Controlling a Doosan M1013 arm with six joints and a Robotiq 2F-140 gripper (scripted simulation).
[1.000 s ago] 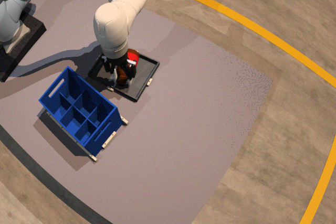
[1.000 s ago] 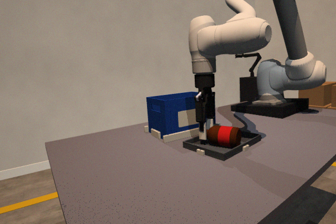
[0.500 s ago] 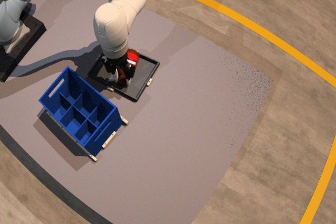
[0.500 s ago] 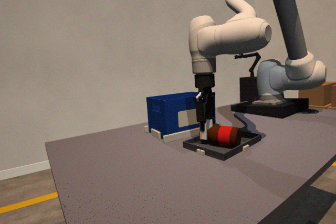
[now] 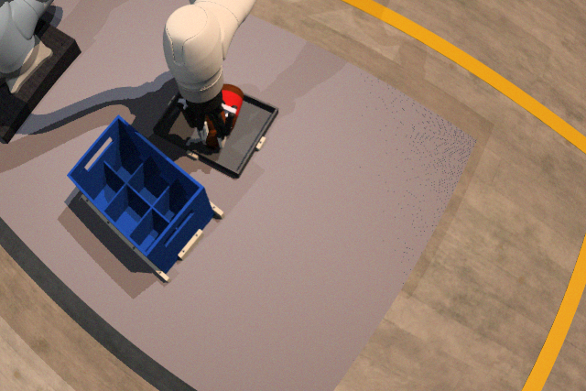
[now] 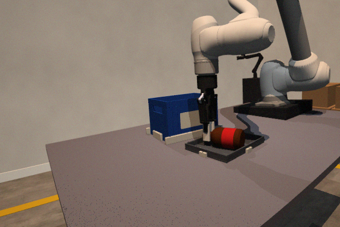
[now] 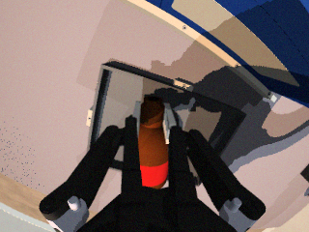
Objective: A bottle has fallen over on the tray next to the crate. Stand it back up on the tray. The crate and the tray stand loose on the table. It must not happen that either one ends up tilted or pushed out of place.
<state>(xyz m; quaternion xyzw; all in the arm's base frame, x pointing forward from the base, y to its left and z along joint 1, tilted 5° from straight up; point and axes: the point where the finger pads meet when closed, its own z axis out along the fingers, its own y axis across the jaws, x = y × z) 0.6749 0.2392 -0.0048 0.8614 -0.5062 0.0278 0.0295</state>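
The bottle is 50 mm to the left of my hand, 30 mm behind it and 20 mm below it. The rest, counted from my hand: dark tray 50 mm below, 50 mm behind, 40 mm to the left; then blue crate 220 mm to the right, 20 mm above, 10 mm behind.
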